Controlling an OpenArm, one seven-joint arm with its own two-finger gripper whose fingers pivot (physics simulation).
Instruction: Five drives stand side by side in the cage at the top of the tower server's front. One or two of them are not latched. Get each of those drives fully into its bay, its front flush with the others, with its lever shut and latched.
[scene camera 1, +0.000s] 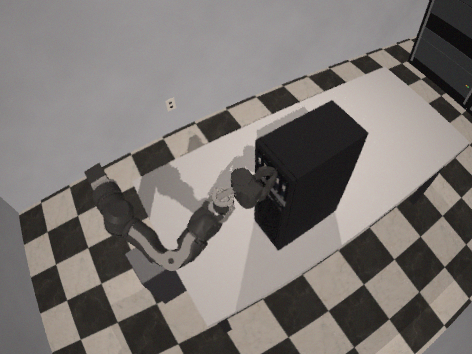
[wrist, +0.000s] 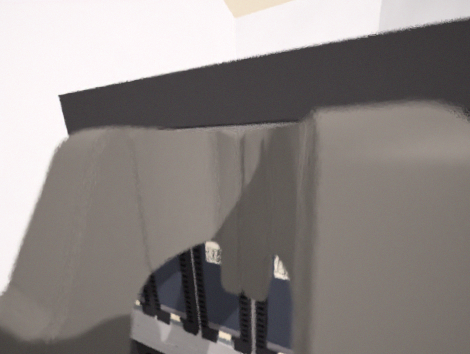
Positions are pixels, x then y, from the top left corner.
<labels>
My gripper (wrist: 251, 209) is 0.06 m from the lens. A dark lever (wrist: 168, 279): 0.11 m from the lens.
</labels>
